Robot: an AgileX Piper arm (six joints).
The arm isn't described. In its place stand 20 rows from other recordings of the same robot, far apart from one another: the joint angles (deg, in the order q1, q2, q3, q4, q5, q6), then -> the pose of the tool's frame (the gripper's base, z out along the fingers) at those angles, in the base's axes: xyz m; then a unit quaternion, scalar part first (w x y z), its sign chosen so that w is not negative.
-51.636 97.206 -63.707 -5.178 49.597 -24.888 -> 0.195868 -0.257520 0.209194 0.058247 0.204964 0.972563 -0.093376
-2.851 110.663 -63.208 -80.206 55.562 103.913 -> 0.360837 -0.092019 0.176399 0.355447 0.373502 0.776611 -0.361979
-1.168 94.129 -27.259 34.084 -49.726 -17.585 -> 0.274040 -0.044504 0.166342 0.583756 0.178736 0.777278 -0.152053
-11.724 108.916 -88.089 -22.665 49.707 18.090 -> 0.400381 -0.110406 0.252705 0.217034 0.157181 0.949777 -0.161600
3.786 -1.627 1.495 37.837 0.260 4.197 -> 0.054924 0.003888 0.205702 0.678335 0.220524 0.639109 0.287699
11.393 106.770 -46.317 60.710 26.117 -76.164 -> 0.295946 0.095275 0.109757 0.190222 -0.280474 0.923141 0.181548
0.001 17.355 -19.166 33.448 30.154 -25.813 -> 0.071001 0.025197 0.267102 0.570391 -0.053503 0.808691 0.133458
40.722 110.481 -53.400 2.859 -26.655 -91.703 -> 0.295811 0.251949 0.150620 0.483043 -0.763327 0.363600 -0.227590
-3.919 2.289 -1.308 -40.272 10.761 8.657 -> 0.057162 -0.014925 0.205682 0.634418 -0.131970 0.720584 -0.246689
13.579 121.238 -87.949 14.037 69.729 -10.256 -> 0.383174 0.113851 0.157077 0.072621 0.155289 -0.979112 -0.109321
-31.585 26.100 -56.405 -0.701 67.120 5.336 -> 0.027271 -0.017972 0.396790 0.472104 0.277328 0.828660 -0.116319
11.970 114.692 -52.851 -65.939 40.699 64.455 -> 0.330224 0.014623 0.094557 0.158882 -0.020029 0.943216 -0.291031
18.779 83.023 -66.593 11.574 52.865 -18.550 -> 0.273585 0.108398 0.299291 0.221094 -0.271133 0.932242 0.092351
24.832 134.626 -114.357 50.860 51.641 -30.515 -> 0.445199 0.266995 0.193691 0.199494 -0.239394 0.873594 0.373800
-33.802 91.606 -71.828 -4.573 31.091 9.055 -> 0.295379 -0.202263 0.296315 0.359778 0.316045 0.870757 -0.111615
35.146 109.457 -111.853 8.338 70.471 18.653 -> 0.334145 0.250452 0.350236 0.174336 -0.131517 0.961030 0.169506
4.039 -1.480 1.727 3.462 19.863 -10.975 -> 0.052349 0.005568 0.173309 0.608122 -0.087504 0.788924 -0.011385
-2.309 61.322 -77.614 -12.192 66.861 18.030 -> 0.186168 -0.025193 0.437585 0.386914 0.160844 0.906386 -0.053771
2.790 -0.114 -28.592 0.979 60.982 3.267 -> -0.005257 0.001105 0.276781 0.519220 0.003205 0.853875 0.036018
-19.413 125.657 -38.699 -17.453 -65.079 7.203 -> 0.325262 -0.088382 0.057776 0.593116 0.053029 0.803314 0.009416
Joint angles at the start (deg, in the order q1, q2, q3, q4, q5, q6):
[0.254, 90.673, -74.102, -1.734, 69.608, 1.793]
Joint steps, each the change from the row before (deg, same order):
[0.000, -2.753, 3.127, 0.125, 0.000, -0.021]
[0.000, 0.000, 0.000, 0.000, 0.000, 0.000]
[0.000, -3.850, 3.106, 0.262, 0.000, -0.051]
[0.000, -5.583, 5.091, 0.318, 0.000, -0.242]
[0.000, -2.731, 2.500, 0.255, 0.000, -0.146]
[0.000, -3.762, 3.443, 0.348, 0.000, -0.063]
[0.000, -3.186, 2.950, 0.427, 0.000, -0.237]
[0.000, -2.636, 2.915, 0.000, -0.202, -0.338]
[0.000, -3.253, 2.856, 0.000, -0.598, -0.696]
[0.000, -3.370, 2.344, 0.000, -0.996, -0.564]
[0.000, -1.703, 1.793, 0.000, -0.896, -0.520]
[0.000, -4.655, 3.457, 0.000, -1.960, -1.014]
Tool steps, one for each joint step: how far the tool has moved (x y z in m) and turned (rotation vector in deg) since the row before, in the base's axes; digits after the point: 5 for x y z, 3 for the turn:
[-0.01437, 0.00012, -0.00004, 0.118, 0.375, -0.005]
[0.00000, 0.00000, 0.00000, 0.000, 0.000, 0.000]
[-0.01757, 0.00031, 0.00468, 0.252, -0.742, -0.002]
[-0.02677, 0.00035, 0.00182, 0.275, -0.486, 0.178]
[-0.01307, 0.00032, -0.00014, 0.227, -0.228, 0.097]
[-0.01789, 0.00044, -0.00123, 0.333, -0.317, 0.000]
[-0.01506, 0.00057, -0.00215, 0.379, -0.233, 0.159]
[-0.01291, -0.00006, -0.00458, -0.062, 0.077, 0.332]
[-0.01371, -0.00006, -0.00287, -0.127, -0.996, 0.683]
[-0.01218, -0.00005, -0.00082, -0.112, -2.023, 0.551]
[-0.00655, -0.00003, -0.00347, -0.121, -0.807, 0.505]
[-0.01556, -0.00007, -0.00378, -0.262, -3.159, 0.976]

